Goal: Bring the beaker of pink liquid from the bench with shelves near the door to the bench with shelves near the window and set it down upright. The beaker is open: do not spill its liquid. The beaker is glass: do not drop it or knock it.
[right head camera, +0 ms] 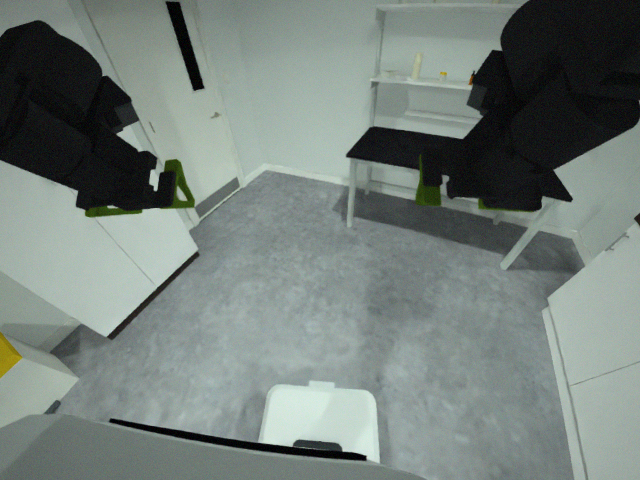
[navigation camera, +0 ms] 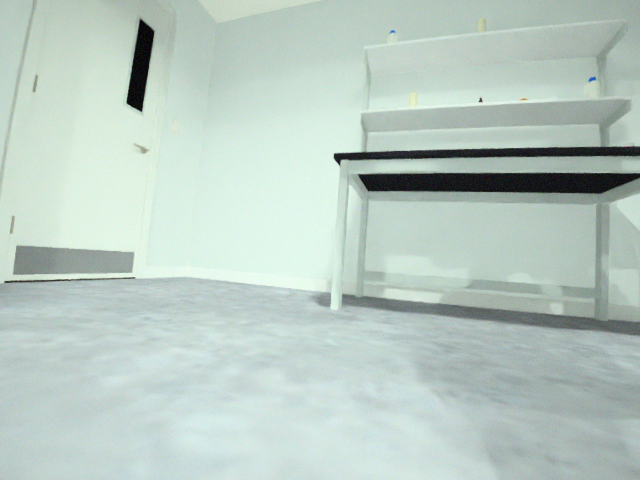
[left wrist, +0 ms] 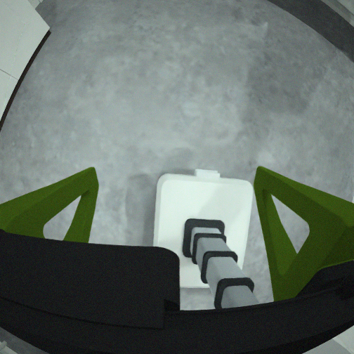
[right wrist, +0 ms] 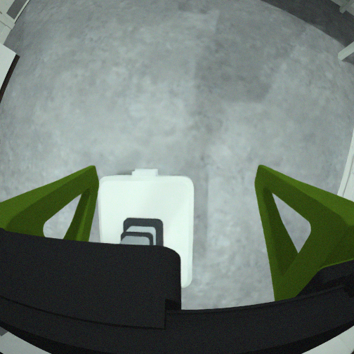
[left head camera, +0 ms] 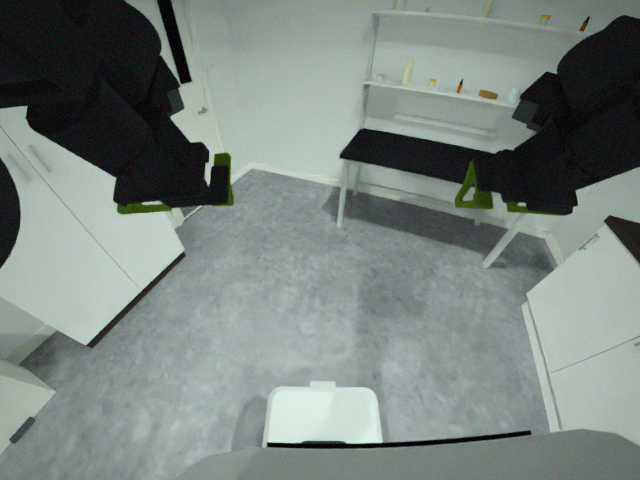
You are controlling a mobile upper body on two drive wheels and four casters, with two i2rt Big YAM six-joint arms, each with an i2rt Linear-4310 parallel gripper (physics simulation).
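The bench with shelves near the door has a black top [left head camera: 408,150] [right head camera: 400,145] [navigation camera: 465,153] and stands ahead, toward the right. A faint pink trace, perhaps the beaker [navigation camera: 628,145], shows at the bench's far right in the navigation view. The beaker cannot be made out in the head views, where my right arm covers the bench's right part. My left gripper [left head camera: 188,206] [right head camera: 149,207] [left wrist: 175,175] is open and empty, in the air left of the bench. My right gripper [left head camera: 499,205] [right head camera: 460,201] [right wrist: 176,173] is open and empty, in front of the bench in the head views.
The door [right head camera: 206,149] [navigation camera: 87,180] is at the left of the bench. Shelves [left head camera: 439,91] [navigation camera: 496,116] above the bench hold bottles and jars. White cabinets stand at the left [left head camera: 129,242] and right [left head camera: 584,310]. My white base [left head camera: 323,413] is below.
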